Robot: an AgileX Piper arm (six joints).
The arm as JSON. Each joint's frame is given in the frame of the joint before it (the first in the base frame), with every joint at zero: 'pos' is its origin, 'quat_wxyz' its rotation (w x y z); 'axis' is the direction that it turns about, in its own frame. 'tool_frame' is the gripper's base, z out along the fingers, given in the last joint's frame.
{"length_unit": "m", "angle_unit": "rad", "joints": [
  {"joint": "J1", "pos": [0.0, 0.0, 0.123], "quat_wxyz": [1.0, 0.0, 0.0, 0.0], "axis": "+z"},
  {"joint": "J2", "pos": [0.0, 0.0, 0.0], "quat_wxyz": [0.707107, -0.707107, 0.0, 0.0], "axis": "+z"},
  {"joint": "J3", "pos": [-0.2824, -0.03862, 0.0], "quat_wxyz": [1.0, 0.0, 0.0, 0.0], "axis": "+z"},
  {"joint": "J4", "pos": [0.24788, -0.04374, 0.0], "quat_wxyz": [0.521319, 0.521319, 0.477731, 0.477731], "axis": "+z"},
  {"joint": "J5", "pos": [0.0, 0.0, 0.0], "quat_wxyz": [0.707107, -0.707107, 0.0, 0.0], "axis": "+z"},
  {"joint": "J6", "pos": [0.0, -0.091, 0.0], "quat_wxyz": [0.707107, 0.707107, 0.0, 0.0], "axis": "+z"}
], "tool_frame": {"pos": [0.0, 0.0, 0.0], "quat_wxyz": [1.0, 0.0, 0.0, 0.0]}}
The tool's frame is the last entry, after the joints.
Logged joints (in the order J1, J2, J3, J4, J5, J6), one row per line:
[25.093 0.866 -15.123 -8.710 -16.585 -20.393]
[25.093 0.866 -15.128 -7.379 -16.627 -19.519]
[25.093 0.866 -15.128 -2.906 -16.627 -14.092]
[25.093 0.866 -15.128 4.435 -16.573 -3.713]
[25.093 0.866 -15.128 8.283 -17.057 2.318]
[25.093 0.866 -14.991 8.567 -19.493 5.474]
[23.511 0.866 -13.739 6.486 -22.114 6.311]
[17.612 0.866 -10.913 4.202 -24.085 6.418]
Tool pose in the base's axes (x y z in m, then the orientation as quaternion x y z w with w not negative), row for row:
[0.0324 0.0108 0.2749 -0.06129 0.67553 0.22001 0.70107]
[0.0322 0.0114 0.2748 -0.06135 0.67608 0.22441 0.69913]
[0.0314 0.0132 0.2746 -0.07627 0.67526 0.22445 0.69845]
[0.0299 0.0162 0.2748 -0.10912 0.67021 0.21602 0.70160]
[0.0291 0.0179 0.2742 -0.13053 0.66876 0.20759 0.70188]
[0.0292 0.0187 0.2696 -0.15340 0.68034 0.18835 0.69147]
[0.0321 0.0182 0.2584 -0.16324 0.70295 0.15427 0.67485]
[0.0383 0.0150 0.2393 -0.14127 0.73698 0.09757 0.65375]
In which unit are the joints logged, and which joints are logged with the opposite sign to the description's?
The joints are logged in degrees. Opposite sign: J2, J5, J6.
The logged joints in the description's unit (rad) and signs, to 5 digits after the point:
[0.43796 -0.01511 -0.26395 -0.15202 0.28946 0.35592]
[0.43796 -0.01511 -0.26403 -0.12879 0.29020 0.34067]
[0.43796 -0.01511 -0.26403 -0.05072 0.29020 0.24595]
[0.43796 -0.01511 -0.26403 0.07741 0.28925 0.06480]
[0.43796 -0.01511 -0.26403 0.14457 0.29770 -0.04046]
[0.43796 -0.01511 -0.26164 0.14952 0.34022 -0.09554]
[0.41034 -0.01511 -0.23979 0.11320 0.38596 -0.11015]
[0.30739 -0.01511 -0.19047 0.07334 0.42036 -0.11202]

